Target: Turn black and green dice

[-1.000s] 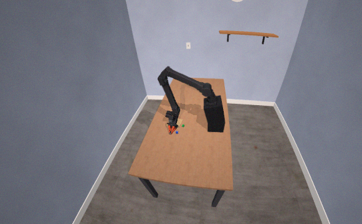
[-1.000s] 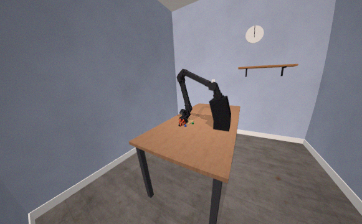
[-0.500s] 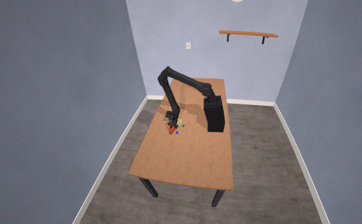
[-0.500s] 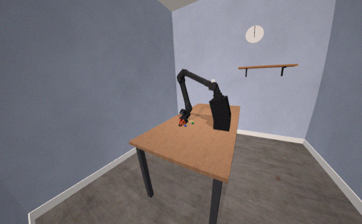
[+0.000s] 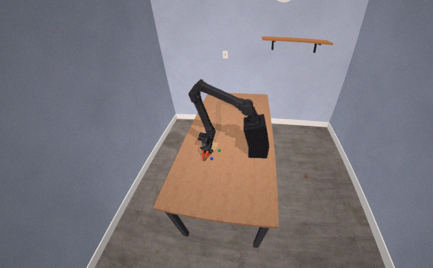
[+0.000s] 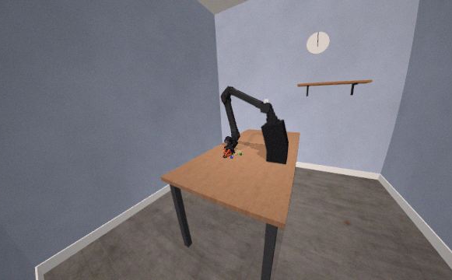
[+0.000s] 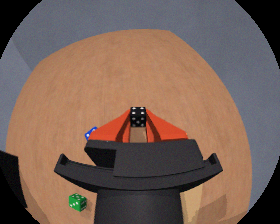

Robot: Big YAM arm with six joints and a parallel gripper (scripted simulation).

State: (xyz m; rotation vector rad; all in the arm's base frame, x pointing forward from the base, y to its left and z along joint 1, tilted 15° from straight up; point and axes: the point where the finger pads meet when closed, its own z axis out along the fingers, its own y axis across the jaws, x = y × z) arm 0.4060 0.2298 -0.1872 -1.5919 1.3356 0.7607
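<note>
Now: hand right at the black die. The rest, counted from my hand: green die (13 cm to the right, 8 cm behind); then blue die (5 cm behind, 3 cm to the right); then tan mat (16 cm to the right, 3 cm ahead, 1 cm below).
</note>
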